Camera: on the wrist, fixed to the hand. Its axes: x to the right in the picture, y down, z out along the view.
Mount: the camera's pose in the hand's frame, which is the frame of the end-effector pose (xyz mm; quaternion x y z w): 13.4 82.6 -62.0 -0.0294 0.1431 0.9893 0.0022
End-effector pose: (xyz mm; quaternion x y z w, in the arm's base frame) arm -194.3 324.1 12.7 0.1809 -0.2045 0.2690 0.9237
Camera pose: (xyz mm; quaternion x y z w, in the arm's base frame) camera -213.7 422.5 -15.2 0.2675 0.0551 -0.9342 0.2295
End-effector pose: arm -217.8 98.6 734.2 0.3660 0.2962 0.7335 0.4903
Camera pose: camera -314.0 78.1 768.5 -0.1744 0.3128 -0.5477 0.7561
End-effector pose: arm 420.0 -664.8 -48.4 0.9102 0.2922 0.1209 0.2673
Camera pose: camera 446.0 -687.7 49.8 -0.2659 0.8651 -0.4036 0.1341
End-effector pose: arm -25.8 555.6 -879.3 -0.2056 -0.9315 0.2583 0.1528
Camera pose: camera 11.9 652.3 -871.0 0.9634 -0.2156 -0.0949 0.1279
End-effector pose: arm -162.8 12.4 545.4 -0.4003 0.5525 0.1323 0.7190
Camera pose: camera -253.0 17.5 493.6 -0.5056 -0.4962 -0.6706 0.2201
